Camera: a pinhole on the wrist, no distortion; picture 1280 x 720 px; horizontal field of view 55.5 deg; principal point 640.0 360.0 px. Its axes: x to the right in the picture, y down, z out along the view. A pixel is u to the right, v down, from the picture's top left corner.
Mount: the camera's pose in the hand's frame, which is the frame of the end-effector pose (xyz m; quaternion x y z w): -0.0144 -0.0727 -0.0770 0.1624 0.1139 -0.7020 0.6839
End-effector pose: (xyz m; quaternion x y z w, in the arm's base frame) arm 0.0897 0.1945 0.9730 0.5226 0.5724 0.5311 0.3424
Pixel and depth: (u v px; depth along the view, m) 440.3 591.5 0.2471
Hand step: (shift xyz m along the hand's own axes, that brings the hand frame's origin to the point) 0.0151 -0.1315 0.1691
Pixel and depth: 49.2 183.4 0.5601
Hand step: -0.1328 -0.0324 0.5384
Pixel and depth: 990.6 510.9 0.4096
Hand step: 0.0053 -0.3402 0.2582
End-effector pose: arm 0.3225 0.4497 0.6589 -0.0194 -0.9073 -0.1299 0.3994
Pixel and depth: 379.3 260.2 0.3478
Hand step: -0.0671 -0.1357 0.2703
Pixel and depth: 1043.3 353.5 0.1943
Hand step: -0.0302 -0.2064 0.0772
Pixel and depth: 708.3 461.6 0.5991
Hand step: -0.0082 -0.3346 0.4651
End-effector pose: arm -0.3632 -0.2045 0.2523 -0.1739 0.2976 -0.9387 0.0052
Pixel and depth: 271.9 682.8 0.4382
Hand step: 0.0715 -0.1222 0.3848
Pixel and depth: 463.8 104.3 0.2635
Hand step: -0.0882 -0.1360 0.1770
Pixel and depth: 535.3 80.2 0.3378
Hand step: -0.1159 -0.1719 0.2405
